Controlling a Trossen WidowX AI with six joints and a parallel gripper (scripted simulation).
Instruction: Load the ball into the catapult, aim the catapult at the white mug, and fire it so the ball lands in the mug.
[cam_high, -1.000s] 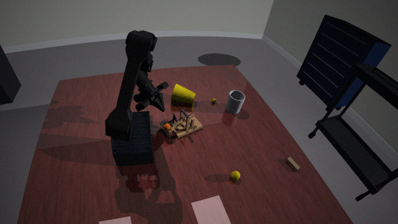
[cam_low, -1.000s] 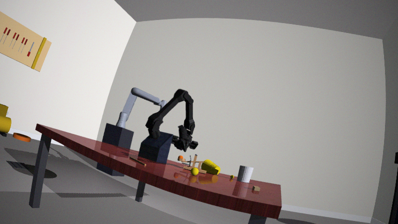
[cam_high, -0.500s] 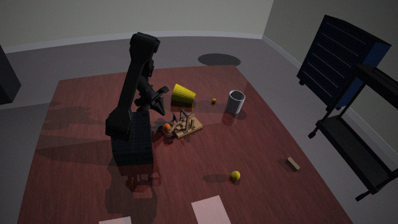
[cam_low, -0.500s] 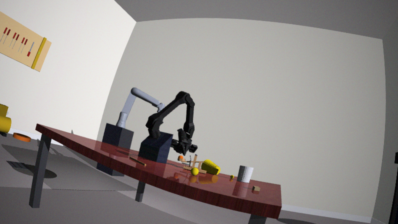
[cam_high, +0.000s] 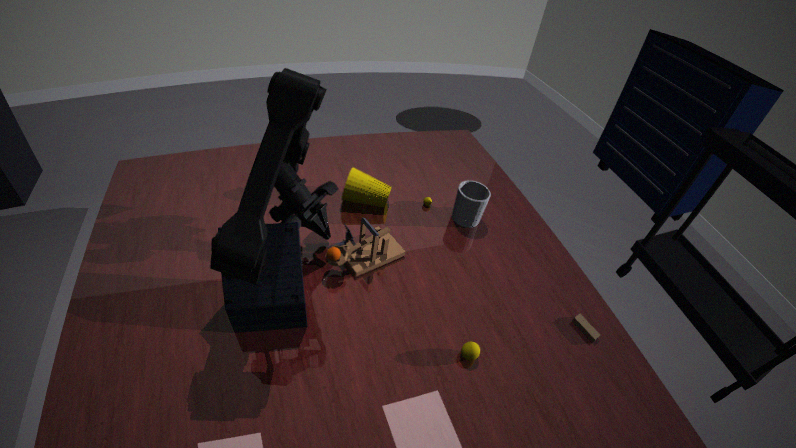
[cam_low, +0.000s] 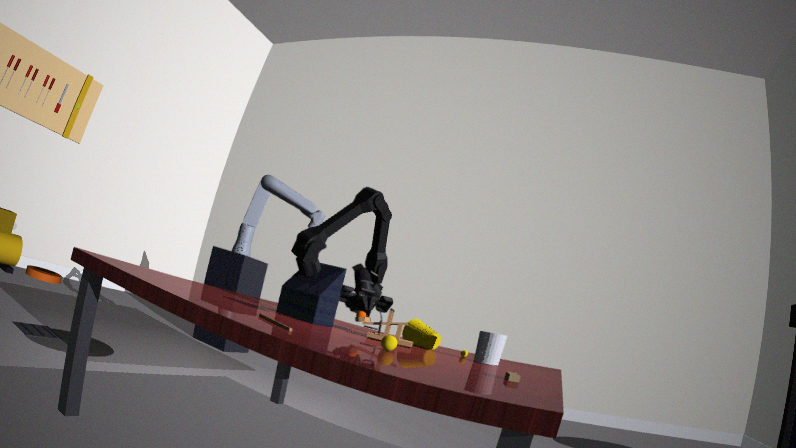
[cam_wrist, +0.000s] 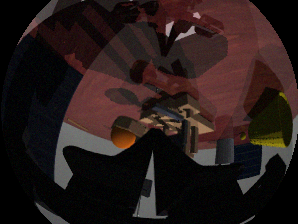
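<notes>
Right now the orange ball is 5 cm to the right of my gripper tip. Also, from my gripper tip: white mug 41 cm ahead, 3 cm to the left, 3 cm below; then wooden catapult 6 cm ahead, 2 cm to the right, 1 cm below; then small yellow ball 32 cm ahead, 11 cm to the left, 5 cm below.
</notes>
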